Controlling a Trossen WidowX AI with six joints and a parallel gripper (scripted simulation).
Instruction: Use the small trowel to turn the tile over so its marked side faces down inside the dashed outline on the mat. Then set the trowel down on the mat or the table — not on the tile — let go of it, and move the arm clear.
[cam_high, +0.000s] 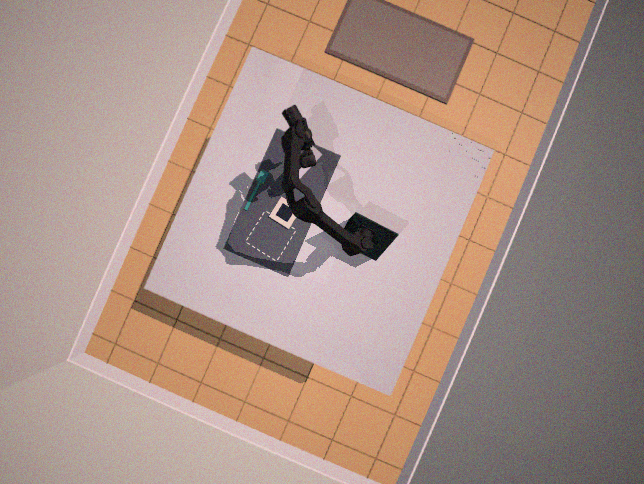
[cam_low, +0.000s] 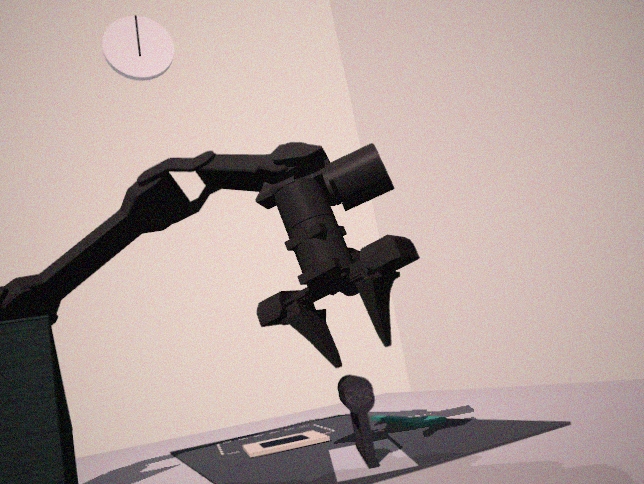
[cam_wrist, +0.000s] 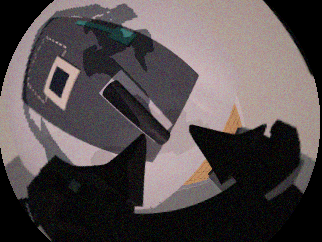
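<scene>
The trowel is 60 mm to the left of my gripper tip and 70 mm below it. From my gripper tip the other things lie so: teal object 140 mm ahead, 230 mm to the left, 100 mm below; then cream tile 40 mm behind, 280 mm to the left, 100 mm below; then dark mat 240 mm to the left, 130 mm below.
</scene>
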